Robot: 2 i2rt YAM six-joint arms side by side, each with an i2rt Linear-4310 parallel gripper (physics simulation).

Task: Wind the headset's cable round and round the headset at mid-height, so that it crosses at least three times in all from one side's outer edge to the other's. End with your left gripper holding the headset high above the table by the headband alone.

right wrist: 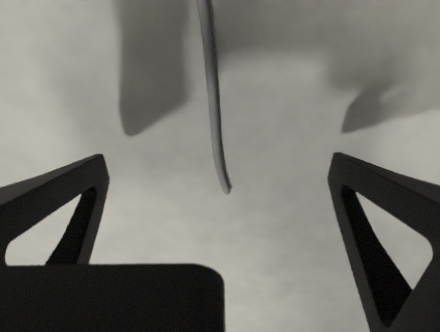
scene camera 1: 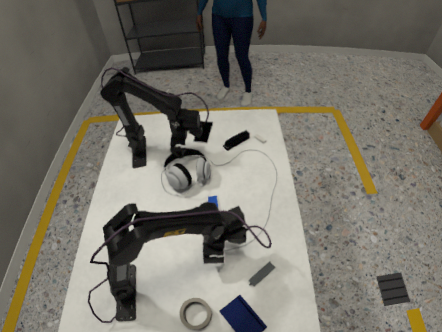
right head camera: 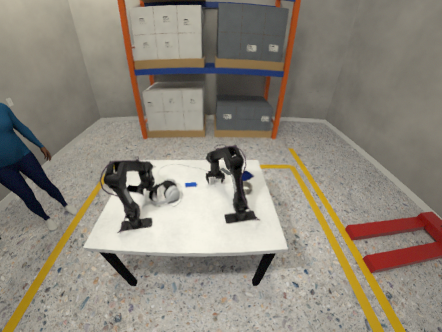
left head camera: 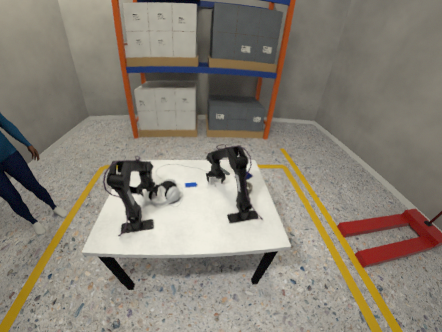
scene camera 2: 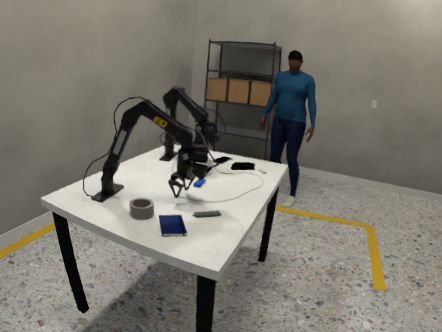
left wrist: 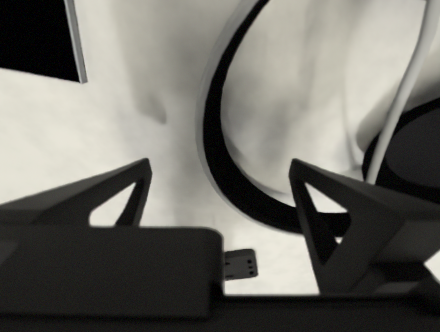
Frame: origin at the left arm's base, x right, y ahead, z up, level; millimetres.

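Seen in the pictures: left gripper, between the fingertips: [scene camera 1: 181, 150] [right head camera: 150, 195] [left head camera: 149, 195] [left wrist: 220, 166]; right gripper, between the fingertips: [right wrist: 218, 165] [scene camera 1: 213, 250] [right head camera: 215, 183] [left head camera: 215, 183] [scene camera 2: 181, 194]; left arm's base, origin of its link: [scene camera 1: 139, 152] [right head camera: 136, 224] [left head camera: 137, 226] [scene camera 2: 169, 156]; right arm's base, origin of its link: [scene camera 1: 126, 292] [right head camera: 240, 217] [left head camera: 242, 217] [scene camera 2: 108, 193].
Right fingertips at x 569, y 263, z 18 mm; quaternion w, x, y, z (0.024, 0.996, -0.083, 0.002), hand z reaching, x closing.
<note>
Offsets run from my right fingertips to a thing's top centre. "spot": to the spot under its first point.
The grey headset [left head camera: 172, 192] [right head camera: 171, 193] [scene camera 1: 178, 178] lies on the table; its black-lined headband @(spot: dx -484, dy -35, dz +6 mm) [scene camera 1: 185, 152] [left wrist: 213, 115] faces my left arm. My left gripper [scene camera 1: 178, 150] [left wrist: 220, 166] is open and low over the headband, which passes between and below its fingers. The thin cable [scene camera 1: 276, 175] [scene camera 2: 250, 172] [left wrist: 400, 105] crosses the headset opening near an ear cup, loops around the ear cups' outer side, and curves across the table. My right gripper [left head camera: 216, 179] [scene camera 1: 214, 258] [scene camera 2: 184, 189] [right wrist: 218, 165] is open above the cable's free end @(spot: dx +0, dy -26, dz -14 mm) [right wrist: 226, 187]. The right arm mostly hides the headset in scene camera 2.
A blue block @(dx -181, dy +37, dz -2 mm) [left head camera: 191, 185] [scene camera 1: 213, 199] lies between the arms. A phone @(dx -622, dy +73, dz -10 mm) [scene camera 1: 203, 132], a black case @(dx -510, dy +217, dz +22 mm) [scene camera 1: 236, 140] and a small white piece @(dx -499, dy +336, dz -6 mm) [scene camera 1: 260, 138] lie beyond the headset. A grey bar @(dx +126, dy +144, dz -8 mm) [scene camera 1: 262, 274], a blue book @(dx +257, dy +44, dz -6 mm) [scene camera 1: 243, 315] and a tape roll @(dx +209, dy -101, dz +30 mm) [scene camera 1: 183, 314] lie near the right arm.
</note>
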